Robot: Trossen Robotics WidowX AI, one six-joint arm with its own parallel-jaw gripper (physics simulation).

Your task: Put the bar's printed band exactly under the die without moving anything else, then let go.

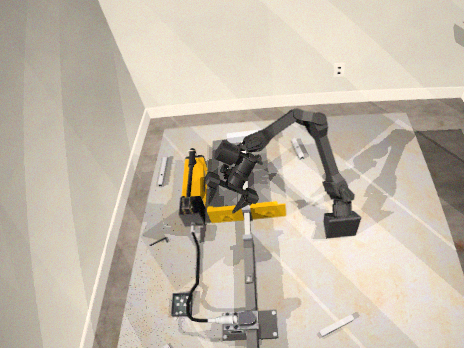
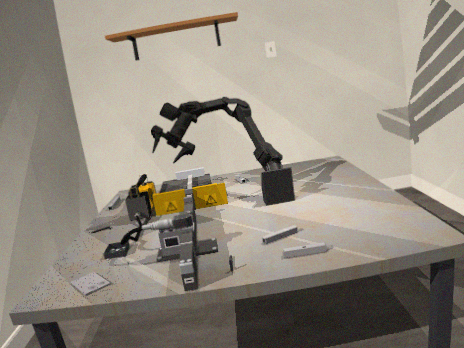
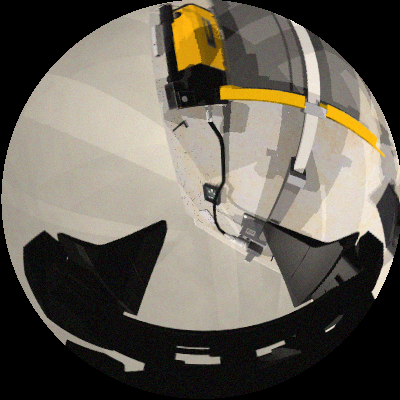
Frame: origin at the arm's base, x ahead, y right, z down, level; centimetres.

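Seen in the pictures: gripper, between the fingertips: (image 1: 220, 208) (image 2: 162, 158) (image 3: 216, 226); arm's base, origin of its link: (image 1: 343, 215) (image 2: 276, 176).
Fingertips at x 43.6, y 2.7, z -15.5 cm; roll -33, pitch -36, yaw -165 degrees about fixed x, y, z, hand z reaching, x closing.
Pixels of each thing's top centre, then the offset from my fingertips to it. "*": a spot on its surface instead.
- dark rail, a spot on its surface: (image 1: 250, 260) * dx -6.6, dy -12.6, dz +18.4 cm
- dark head, a spot on its surface: (image 2: 182, 221) (image 1: 247, 324) * dx -3.0, dy -36.5, dz +15.0 cm
- yellow-black machine, a spot on its surface: (image 3: 195, 45) * dx +10.9, dy +23.9, dz +17.5 cm
- black cable, a spot on its surface: (image 1: 198, 260) * dx +14.2, dy -6.4, dz +25.0 cm
- small dark box, a spot on its surface: (image 2: 116, 250) (image 1: 181, 301) * dx +22.0, dy -22.3, dz +25.5 cm
- hex key, centre of its top: (image 1: 158, 243) dx +31.3, dy +4.3, dz +25.3 cm
- loose bar, centre of its top: (image 2: 279, 231) (image 1: 337, 325) dx -32.6, dy -39.8, dz +23.9 cm
A long white bar (image 1: 247, 227) (image 2: 189, 181) (image 3: 306, 140) lies lengthwise through the gap in the yellow guard (image 1: 270, 210) (image 2: 211, 196) (image 3: 265, 95). Its near end rests at the dark rail (image 1: 250, 260) in front of the guard. The printed band cannot be made out. A dark head (image 1: 247, 319) (image 2: 182, 221) (image 3: 255, 245) sits over the rail at the front station; the die is too small or hidden to tell. My gripper (image 1: 221, 206) (image 2: 164, 157) (image 3: 216, 226) is open and empty. It hangs tilted, well above the guard, a little left of the bar.
A yellow-black machine (image 1: 194, 172) (image 2: 146, 188) (image 3: 195, 45) stands left of the bar. A black cable (image 1: 198, 260) runs from it to the front station, past a small dark box (image 1: 181, 304) (image 2: 116, 250). A hex key (image 1: 159, 241) lies at the left, a loose bar (image 1: 339, 324) at the front right.
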